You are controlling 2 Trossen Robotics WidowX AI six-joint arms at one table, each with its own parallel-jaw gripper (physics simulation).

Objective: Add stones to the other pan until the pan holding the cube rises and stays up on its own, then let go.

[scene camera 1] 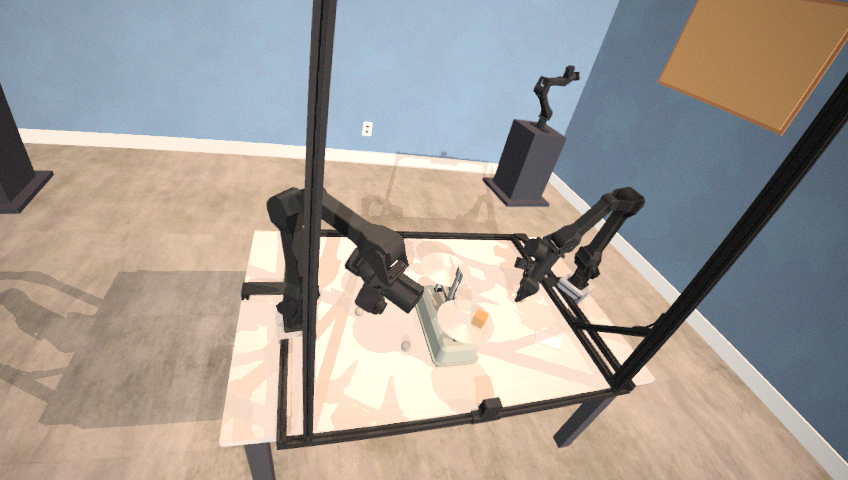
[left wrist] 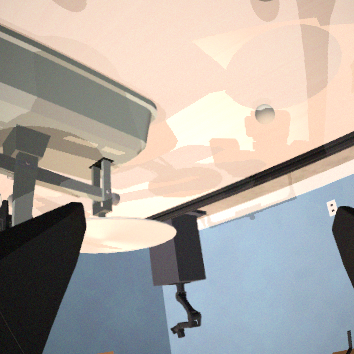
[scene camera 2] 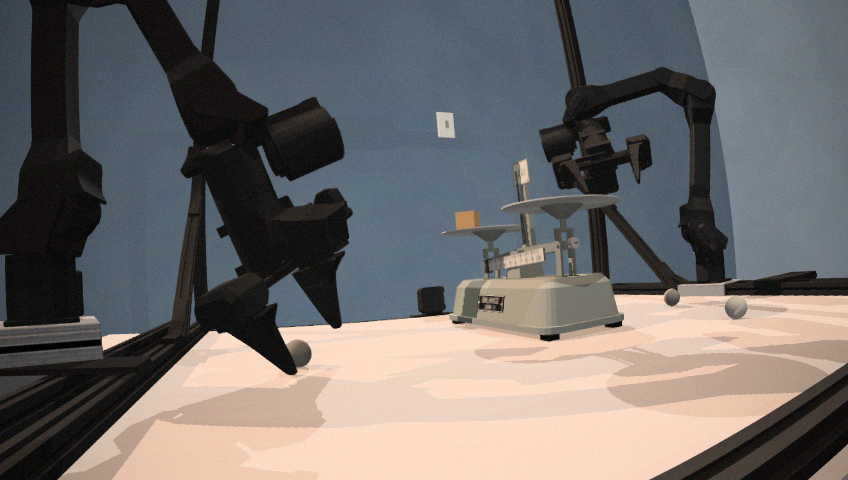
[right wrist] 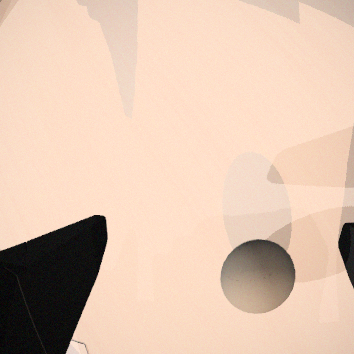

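Where they show: left gripper, fingertip midpoint: [left wrist: 215,218] [scene camera 2: 613,188]; right gripper, fingertip midpoint: [scene camera 1: 516,297] [scene camera 2: 317,349] [right wrist: 230,233]; left arm's base at its link origin: [scene camera 1: 296,322] [scene camera 2: 711,282]; right arm's base at its link origin: [scene camera 1: 577,282] [scene camera 2: 44,322].
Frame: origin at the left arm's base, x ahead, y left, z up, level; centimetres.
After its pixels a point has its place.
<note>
The orange cube [scene camera 1: 480,318] {x 42.6, y -20.0, z 15.2 cm} [scene camera 2: 467,220] {x 44.3, y -17.7, z 13.8 cm} sits on one pan [scene camera 1: 455,325] {x 36.8, y -18.6, z 12.3 cm} [scene camera 2: 490,230] {x 41.8, y -15.4, z 12.0 cm} of the grey-green balance [scene camera 1: 455,355] {x 38.7, y -20.9, z 2.1 cm} [scene camera 2: 559,306] {x 47.1, y 4.3, z 1.5 cm} [left wrist: 75,100] {x 36.1, y -5.1, z 2.5 cm}. That pan hangs lower; the other pan [scene camera 1: 437,266] {x 40.4, y 2.5, z 13.4 cm} [scene camera 2: 559,204] {x 44.6, y 2.9, z 13.2 cm} [left wrist: 131,235] {x 40.1, y 3.2, z 13.4 cm} is higher and bears no visible stone. My right gripper [scene camera 2: 315,349] {x 72.4, y -2.3, z -0.5 cm} [right wrist: 230,233] {x 72.4, y -2.3, z -0.5 cm} is open above the table, with a round grey stone [scene camera 2: 301,353] {x 74.2, y -1.3, z -0.6 cm} [right wrist: 258,276] {x 74.1, y -2.2, z 0.5 cm} low between its fingers, not gripped. My left gripper [scene camera 2: 612,185] {x 22.2, y -5.9, z 17.8 cm} [left wrist: 215,218] {x 22.2, y -5.9, z 17.8 cm} is open and empty beside the balance, above pan height; its fingers are hidden in scene camera 1.
Two more grey stones lie on the table: one [scene camera 1: 358,311] [scene camera 2: 736,308] near the left arm, another [scene camera 1: 405,345] [scene camera 2: 671,297] left of the balance in scene camera 1. Dark frame rails [scene camera 1: 380,437] {x 14.7, y -34.2, z -3.6 cm} edge the table, with uprights [scene camera 1: 315,178] {x -1.0, y -31.7, z 60.5 cm} at its corners. Shadows cross the tabletop.
</note>
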